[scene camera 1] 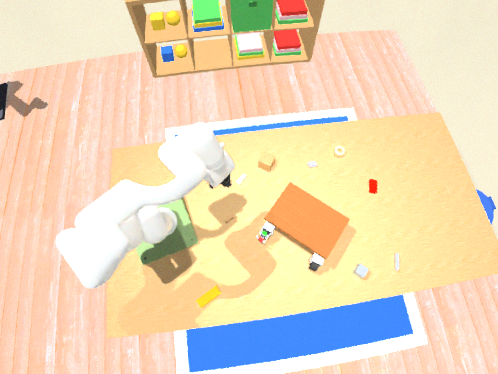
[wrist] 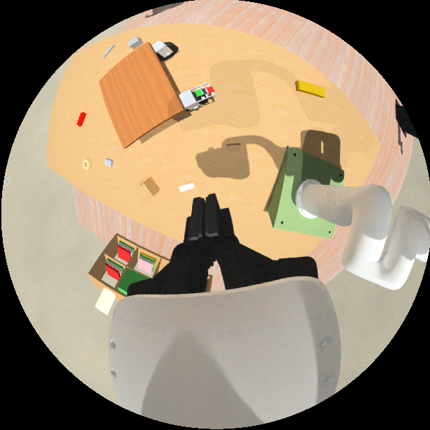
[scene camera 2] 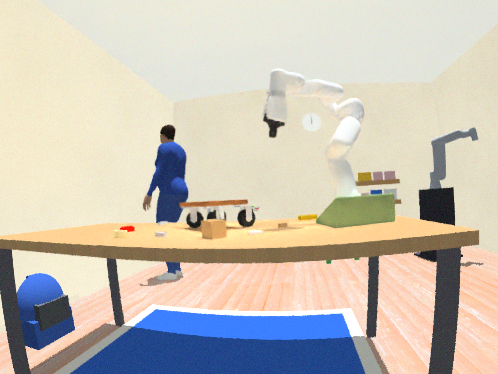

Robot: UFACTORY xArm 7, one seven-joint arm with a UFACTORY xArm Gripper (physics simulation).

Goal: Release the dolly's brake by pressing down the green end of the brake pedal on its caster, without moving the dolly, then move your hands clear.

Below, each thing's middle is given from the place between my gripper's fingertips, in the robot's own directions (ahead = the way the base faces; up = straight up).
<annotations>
My gripper is now 320 mm above the dolly (scene camera 1: 303, 217), 270 mm short of it and 150 mm to the left of it.
</annotations>
